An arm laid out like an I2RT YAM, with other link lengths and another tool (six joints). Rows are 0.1 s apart.
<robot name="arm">
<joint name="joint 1" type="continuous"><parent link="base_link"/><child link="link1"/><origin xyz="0 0 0.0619" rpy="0 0 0"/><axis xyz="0 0 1"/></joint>
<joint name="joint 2" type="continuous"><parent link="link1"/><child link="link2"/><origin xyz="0.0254 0.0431 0.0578" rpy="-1.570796 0 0"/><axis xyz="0 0 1"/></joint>
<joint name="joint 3" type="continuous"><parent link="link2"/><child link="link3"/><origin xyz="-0.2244 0 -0.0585" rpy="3.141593 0 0"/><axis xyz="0 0 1"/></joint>
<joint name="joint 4" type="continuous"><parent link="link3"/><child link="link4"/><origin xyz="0.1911 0.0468 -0.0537" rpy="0 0 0"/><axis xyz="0 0 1"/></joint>
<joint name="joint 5" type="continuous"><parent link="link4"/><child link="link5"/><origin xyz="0.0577 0.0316 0.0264" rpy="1.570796 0 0"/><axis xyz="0 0 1"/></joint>
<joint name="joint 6" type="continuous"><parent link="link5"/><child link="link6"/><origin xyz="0.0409 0 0.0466" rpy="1.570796 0 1.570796"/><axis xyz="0 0 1"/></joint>
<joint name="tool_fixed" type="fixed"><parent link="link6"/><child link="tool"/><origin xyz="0.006 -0.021 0.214" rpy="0 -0.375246 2.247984"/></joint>
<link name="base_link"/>
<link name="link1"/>
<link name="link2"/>
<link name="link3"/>
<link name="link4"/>
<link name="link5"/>
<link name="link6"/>
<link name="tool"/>
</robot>
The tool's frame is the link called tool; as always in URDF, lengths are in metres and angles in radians. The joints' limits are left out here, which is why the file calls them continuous.
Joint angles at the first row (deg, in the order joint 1, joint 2, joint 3, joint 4, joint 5, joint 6):
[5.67 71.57 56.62 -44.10 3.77 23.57]
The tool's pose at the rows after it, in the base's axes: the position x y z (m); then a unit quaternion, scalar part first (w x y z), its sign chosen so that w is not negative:
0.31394 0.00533 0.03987 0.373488 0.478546 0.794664 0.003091
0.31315 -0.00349 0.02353 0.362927 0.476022 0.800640 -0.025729
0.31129 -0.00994 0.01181 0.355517 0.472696 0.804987 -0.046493
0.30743 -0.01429 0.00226 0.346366 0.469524 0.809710 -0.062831
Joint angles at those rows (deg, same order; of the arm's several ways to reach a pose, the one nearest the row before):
[5.67 77.06 56.60 -42.57 5.37 23.40]
[5.65 81.08 56.60 -41.52 7.33 23.18]
[5.65 83.79 56.40 -40.73 8.78 22.94]
[5.65 85.82 56.27 -40.58 9.69 22.76]

